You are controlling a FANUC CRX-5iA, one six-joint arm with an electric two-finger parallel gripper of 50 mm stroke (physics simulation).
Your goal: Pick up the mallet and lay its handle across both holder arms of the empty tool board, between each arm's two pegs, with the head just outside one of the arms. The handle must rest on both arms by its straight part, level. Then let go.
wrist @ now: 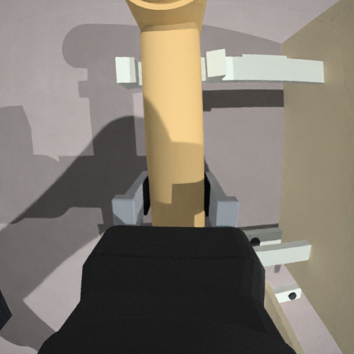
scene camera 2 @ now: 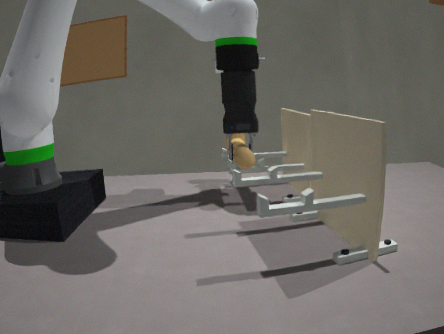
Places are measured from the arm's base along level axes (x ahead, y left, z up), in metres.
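Pixels of known places: arm's base, origin of its link: [scene camera 2: 33, 186].
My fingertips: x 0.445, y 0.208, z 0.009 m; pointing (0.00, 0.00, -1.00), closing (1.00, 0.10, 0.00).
Observation:
Ahead of a thing's pixels: the offset from my fingertips to its top centre. Level surfaces: height alone.
The orange mallet {0.003 m back, 0.021 m left, 0.058 m up} [scene camera 2: 244, 157] [wrist: 172, 110] lies with its handle across the arms of the far board [scene camera 2: 296, 132] [wrist: 320, 150]. In the wrist view the handle passes between the two pegs of the upper arm [wrist: 270, 69], with the head [wrist: 170, 12] just beyond it, cut by the frame's top edge. The lower arm [wrist: 287, 252] is partly hidden by the gripper body. My gripper [scene camera 2: 241, 146] [wrist: 177, 184] is shut on the handle, one finger on each side. The empty tool board [scene camera 2: 350, 175] stands nearer the scene camera, its two holder arms [scene camera 2: 285, 177] [scene camera 2: 325, 202] bare.
The empty board's foot {0.208 m ahead, 0.386 m right, 0.068 m down} [scene camera 2: 357, 253] is bolted to the table {0.079 m down} [scene camera 2: 165, 295]. Its arms stick out towards the left, each with upright pegs. The robot's black base block [scene camera 2: 35, 215] stands at the left. A brown panel [scene camera 2: 97, 50] is on the back wall.

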